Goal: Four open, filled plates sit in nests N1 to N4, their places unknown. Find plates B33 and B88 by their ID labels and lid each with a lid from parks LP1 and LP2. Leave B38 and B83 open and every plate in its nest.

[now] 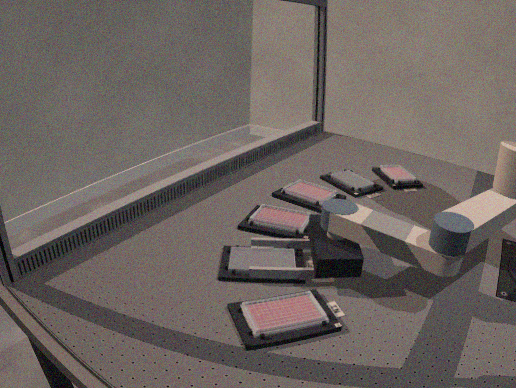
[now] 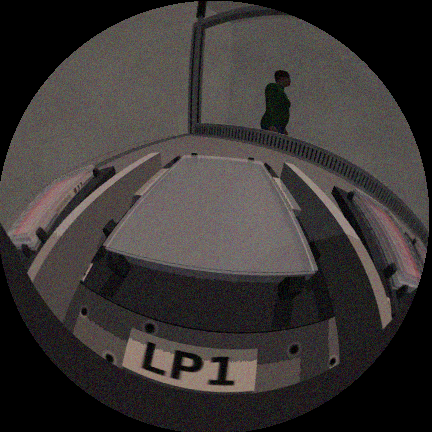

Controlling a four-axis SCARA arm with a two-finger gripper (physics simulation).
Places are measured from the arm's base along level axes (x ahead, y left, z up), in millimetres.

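Pixels of known places: gripper, fingertip midpoint: (image 1: 250, 256) (image 2: 220, 164).
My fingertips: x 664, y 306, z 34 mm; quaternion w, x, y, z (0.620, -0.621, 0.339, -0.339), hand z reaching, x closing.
For each thing: its middle in the pictures, then the offset to it from my fingertips. "pt": a spot on its surface instead.
- clear grey lid, body centre: (image 2: 217, 185) (image 1: 262, 260) 20 mm back, 13 mm right, 7 mm down
- dark park LP1, body centre: (image 2: 216, 190) (image 1: 262, 262) 20 mm back, 12 mm right, 11 mm down
- second grey lid, body centre: (image 1: 352, 179) 7 mm ahead, 533 mm right, 7 mm down
- slotted rail, surface spot: (image 1: 165, 191) pt 340 mm ahead, 109 mm right, 13 mm up
A clear grey lid (image 1: 262, 259) (image 2: 215, 215) lies level on the dark park LP1 (image 1: 224, 272) (image 2: 210, 305). My gripper (image 1: 251, 257) (image 2: 220, 164) is shut on this lid, its finger pads against the two long sides. A second grey lid (image 1: 352, 181) lies on the other park, farther back. Four open plates with pink wells sit in their nests: one in front (image 1: 285, 312) (image 2: 50, 205) by a label reading N1, one just behind LP1 (image 1: 280, 220) (image 2: 392, 235), one behind that (image 1: 310, 192), and one farthest back (image 1: 398, 175). Their ID labels are not readable.
The arm (image 1: 390, 227) reaches in from the right, above the table. Plate nests flank both fingers closely. A slotted rail (image 1: 165, 191) (image 2: 300, 142) runs along the table edge beyond the nests. A person in green (image 2: 276, 105) stands behind it. A dark panel (image 1: 509, 270) stands at the right edge.
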